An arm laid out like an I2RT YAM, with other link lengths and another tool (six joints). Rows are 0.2 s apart.
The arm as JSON. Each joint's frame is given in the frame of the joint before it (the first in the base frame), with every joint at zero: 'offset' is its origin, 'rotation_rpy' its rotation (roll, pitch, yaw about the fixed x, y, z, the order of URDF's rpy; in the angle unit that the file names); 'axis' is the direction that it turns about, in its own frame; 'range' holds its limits. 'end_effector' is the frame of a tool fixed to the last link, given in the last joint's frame.
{
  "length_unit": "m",
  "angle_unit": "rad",
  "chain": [
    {
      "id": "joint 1",
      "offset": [
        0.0,
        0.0,
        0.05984
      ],
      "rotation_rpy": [
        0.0,
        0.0,
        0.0
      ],
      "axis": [
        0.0,
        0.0,
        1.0
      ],
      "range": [
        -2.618,
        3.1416
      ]
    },
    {
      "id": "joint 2",
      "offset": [
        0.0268,
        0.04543,
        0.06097
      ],
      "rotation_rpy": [
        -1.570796,
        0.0,
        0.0
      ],
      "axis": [
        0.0,
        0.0,
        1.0
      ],
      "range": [
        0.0,
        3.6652
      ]
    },
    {
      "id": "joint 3",
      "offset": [
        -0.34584,
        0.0,
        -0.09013
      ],
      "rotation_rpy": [
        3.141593,
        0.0,
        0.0
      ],
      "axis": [
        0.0,
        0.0,
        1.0
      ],
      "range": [
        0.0,
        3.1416
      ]
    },
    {
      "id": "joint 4",
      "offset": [
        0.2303,
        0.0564,
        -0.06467
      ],
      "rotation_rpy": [
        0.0,
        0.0,
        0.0
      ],
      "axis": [
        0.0,
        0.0,
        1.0
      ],
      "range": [
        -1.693,
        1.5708
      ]
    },
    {
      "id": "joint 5",
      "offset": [
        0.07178,
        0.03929,
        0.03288
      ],
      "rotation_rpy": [
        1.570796,
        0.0,
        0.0
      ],
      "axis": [
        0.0,
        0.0,
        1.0
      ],
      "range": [
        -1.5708,
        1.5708
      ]
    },
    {
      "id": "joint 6",
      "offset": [
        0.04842,
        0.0,
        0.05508
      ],
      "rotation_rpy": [
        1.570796,
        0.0,
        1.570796
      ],
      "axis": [
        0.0,
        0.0,
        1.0
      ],
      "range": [
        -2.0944,
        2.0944
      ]
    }
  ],
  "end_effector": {
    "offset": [
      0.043,
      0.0,
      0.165
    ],
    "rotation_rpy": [
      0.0,
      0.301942,
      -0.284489
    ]
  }
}
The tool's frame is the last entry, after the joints.
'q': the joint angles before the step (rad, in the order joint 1, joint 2, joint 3, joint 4, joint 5, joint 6). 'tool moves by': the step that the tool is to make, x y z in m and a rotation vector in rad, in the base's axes. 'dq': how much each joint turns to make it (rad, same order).
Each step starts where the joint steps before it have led.
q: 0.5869, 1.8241, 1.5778, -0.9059, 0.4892, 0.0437
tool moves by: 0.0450, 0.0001, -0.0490, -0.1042, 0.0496, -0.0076
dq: -0.0365, 0.1895, 0.0689, 0.0505, 0.0459, -0.0569
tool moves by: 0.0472, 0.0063, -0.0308, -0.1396, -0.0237, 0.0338
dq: -0.0050, 0.1644, 0.0798, 0.0867, 0.1104, -0.0981
